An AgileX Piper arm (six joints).
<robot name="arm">
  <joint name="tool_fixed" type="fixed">
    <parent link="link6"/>
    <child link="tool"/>
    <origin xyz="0 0 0" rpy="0 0 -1.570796"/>
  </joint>
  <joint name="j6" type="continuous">
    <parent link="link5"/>
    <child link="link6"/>
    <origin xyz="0 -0.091 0" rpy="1.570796 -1.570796 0"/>
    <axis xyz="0 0 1"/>
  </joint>
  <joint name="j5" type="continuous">
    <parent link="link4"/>
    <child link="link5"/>
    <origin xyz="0 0 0" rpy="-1.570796 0 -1.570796"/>
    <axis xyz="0 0 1"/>
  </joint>
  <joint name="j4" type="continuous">
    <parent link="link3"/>
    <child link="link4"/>
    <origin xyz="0.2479 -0.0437 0" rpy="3.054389 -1.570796 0"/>
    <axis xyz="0 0 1"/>
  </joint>
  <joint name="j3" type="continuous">
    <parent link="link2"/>
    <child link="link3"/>
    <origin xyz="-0.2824 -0.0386 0"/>
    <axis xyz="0 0 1"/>
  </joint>
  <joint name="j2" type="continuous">
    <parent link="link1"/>
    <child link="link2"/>
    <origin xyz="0 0 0" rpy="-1.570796 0 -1.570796"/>
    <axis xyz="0 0 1"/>
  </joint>
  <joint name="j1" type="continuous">
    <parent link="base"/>
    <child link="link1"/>
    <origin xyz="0 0 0.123" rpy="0 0 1.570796"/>
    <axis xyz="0 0 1"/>
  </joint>
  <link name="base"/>
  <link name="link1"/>
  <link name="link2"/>
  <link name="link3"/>
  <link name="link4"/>
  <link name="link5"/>
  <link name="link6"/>
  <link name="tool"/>
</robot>
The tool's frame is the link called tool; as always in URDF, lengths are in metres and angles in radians. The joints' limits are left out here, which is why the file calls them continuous.
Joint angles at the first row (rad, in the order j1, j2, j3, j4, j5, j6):
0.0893, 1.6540, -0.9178, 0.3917, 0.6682, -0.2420
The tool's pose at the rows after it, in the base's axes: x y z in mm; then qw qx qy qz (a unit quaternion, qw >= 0):
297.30, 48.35, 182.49, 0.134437, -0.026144, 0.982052, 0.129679
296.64, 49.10, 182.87, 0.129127, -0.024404, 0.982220, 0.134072
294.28, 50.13, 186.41, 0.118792, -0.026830, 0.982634, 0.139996
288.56, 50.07, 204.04, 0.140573, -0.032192, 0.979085, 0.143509
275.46, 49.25, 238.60, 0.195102, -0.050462, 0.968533, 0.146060
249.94, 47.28, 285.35, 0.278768, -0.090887, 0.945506, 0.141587
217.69, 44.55, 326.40, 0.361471, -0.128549, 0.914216, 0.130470
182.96, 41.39, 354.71, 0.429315, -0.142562, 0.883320, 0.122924
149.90, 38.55, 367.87, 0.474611, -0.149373, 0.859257, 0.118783
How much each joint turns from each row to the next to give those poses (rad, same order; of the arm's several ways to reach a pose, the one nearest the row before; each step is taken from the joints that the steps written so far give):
0.0000, 0.0000, 0.0000, 0.0021, 0.0000, -0.0017
0.0000, 0.0000, -0.0020, 0.0083, 0.0133, 0.0000
0.0000, -0.0086, -0.0063, 0.0044, 0.0369, -0.0001
0.0000, -0.0604, -0.0004, 0.0000, 0.0168, 0.0000
0.0000, -0.1221, 0.0000, 0.0000, 0.0131, -0.0188
0.0001, -0.1769, 0.0000, 0.0000, 0.0118, -0.0592
-0.0001, -0.1740, 0.0000, 0.0000, 0.0063, -0.0593
0.0000, -0.1580, 0.0126, 0.0000, -0.0018, -0.0170
0.0001, -0.1374, 0.0309, -0.0001, 0.0044, -0.0043

